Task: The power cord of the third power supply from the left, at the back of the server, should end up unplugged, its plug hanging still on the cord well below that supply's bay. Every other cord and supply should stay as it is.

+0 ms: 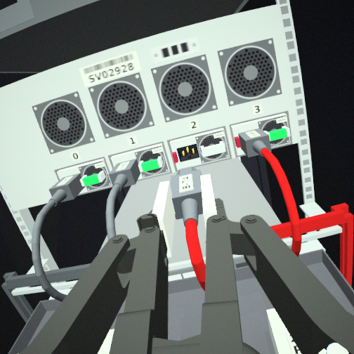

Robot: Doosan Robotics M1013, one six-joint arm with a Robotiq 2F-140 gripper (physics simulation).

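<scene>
The third supply from the left, labelled 2, has a bare dark inlet (pixel 188 152) with gold pins, and its tab (pixel 213 148) is white. My gripper (pixel 187 193) is shut on the grey plug (pixel 186 187) of a red cord (pixel 195 252), one white pad on each side. The plug is out of the inlet, below and in front of it. The red cord runs down between the fingers. Plugs at supply 0 (pixel 66 187), supply 1 (pixel 125 172) and supply 3 (pixel 254 141) sit in their inlets, with green tabs beside them.
Grey cords (pixel 36 245) (pixel 111 210) hang at the left, and a red cord (pixel 286 187) hangs at the right. A red bracket (pixel 345 250) stands at the right and a grey bracket (pixel 50 276) at the left. A perforated rack post (pixel 301 120) edges the server (pixel 30 100).
</scene>
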